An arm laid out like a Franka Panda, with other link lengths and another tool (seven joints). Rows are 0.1 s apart.
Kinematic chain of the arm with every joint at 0, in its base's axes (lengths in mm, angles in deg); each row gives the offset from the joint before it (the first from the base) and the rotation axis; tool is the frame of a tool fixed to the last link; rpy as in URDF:
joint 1: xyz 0 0 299.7 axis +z
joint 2: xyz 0 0 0 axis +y
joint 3: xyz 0 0 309.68 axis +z
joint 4: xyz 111.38 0 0 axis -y
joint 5: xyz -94.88 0 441.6 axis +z
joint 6: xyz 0 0 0 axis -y
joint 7: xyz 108.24 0 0 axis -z
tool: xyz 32 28 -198.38 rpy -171.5 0 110.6
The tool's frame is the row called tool.
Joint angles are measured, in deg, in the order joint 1, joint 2, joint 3, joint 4, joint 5, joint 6, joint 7. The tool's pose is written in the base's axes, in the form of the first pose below.
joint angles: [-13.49, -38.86, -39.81, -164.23, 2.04, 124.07, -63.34]
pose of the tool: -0.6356, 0.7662, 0.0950, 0.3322; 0.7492, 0.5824, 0.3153, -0.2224; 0.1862, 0.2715, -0.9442, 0.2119; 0, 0, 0, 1
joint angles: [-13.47, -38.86, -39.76, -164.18, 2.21, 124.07, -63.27]
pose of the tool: -0.6341, 0.7672, 0.0966, 0.3329; 0.7504, 0.5804, 0.3162, -0.2224; 0.1865, 0.2730, -0.9438, 0.2125; 0, 0, 0, 1
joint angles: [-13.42, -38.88, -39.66, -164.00, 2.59, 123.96, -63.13]
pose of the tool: -0.6311, 0.7692, 0.1001, 0.3343; 0.7527, 0.5761, 0.3188, -0.2227; 0.1876, 0.2766, -0.9425, 0.2145; 0, 0, 0, 1
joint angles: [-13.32, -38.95, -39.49, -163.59, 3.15, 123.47, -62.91]
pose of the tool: -0.6281, 0.7712, 0.1035, 0.3364; 0.7542, 0.5707, 0.3247, -0.2228; 0.1913, 0.2820, -0.9401, 0.2185; 0, 0, 0, 1
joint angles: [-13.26, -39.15, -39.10, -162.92, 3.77, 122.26, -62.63]
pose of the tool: -0.6280, 0.7714, 0.1027, 0.3385; 0.7522, 0.5679, 0.3343, -0.2221; 0.1996, 0.2872, -0.9369, 0.2250; 0, 0, 0, 1
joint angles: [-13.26, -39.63, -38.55, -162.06, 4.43, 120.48, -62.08]
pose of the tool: -0.6277, 0.7719, 0.1008, 0.3407; 0.7493, 0.5641, 0.3469, -0.2209; 0.2109, 0.2933, -0.9325, 0.2347; 0, 0, 0, 1
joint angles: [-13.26, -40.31, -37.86, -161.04, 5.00, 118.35, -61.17]
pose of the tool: -0.6265, 0.7733, 0.0973, 0.3430; 0.7467, 0.5597, 0.3594, -0.2191; 0.2235, 0.2978, -0.9281, 0.2468; 0, 0, 0, 1
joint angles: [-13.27, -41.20, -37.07, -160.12, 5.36, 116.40, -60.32]
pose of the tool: -0.6287, 0.7718, 0.0951, 0.3452; 0.7430, 0.5600, 0.3665, -0.2168; 0.2296, 0.3011, -0.9255, 0.2597; 0, 0, 0, 1
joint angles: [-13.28, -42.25, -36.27, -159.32, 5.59, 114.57, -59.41]
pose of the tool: -0.6315, 0.7697, 0.0937, 0.3468; 0.7395, 0.5615, 0.3712, -0.2138; 0.2331, 0.3037, -0.9238, 0.2728; 0, 0, 0, 1
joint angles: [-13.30, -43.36, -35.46, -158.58, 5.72, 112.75, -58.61]
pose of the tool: -0.6364, 0.7659, 0.0914, 0.3477; 0.7347, 0.5658, 0.3743, -0.2103; 0.2349, 0.3054, -0.9228, 0.2858; 0, 0, 0, 1
